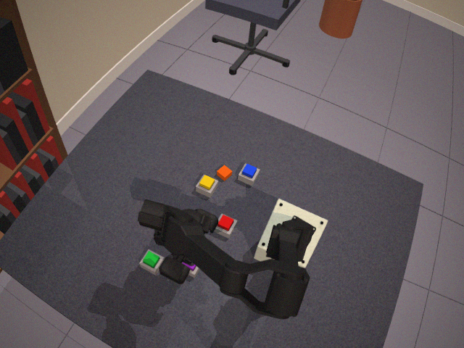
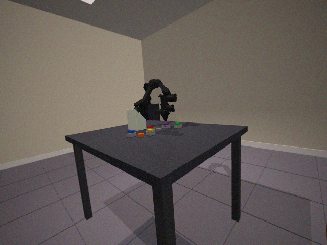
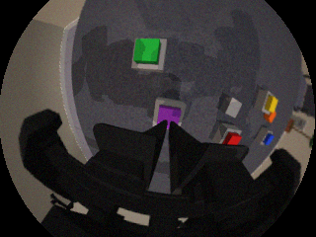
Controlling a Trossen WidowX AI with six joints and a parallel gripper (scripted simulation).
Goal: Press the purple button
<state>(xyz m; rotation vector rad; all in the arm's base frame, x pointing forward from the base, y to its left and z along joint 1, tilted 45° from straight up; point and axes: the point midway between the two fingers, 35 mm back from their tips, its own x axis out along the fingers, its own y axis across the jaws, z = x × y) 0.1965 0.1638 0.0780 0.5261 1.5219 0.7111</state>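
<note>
My gripper tip is 2 cm above the purple button. Round my gripper tip: green button 9 cm ahead, 5 cm to the left, 2 cm below; then red button 1 cm behind, 15 cm to the right, 2 cm below; then grey block 5 cm ahead, 12 cm to the right, 4 cm below.
</note>
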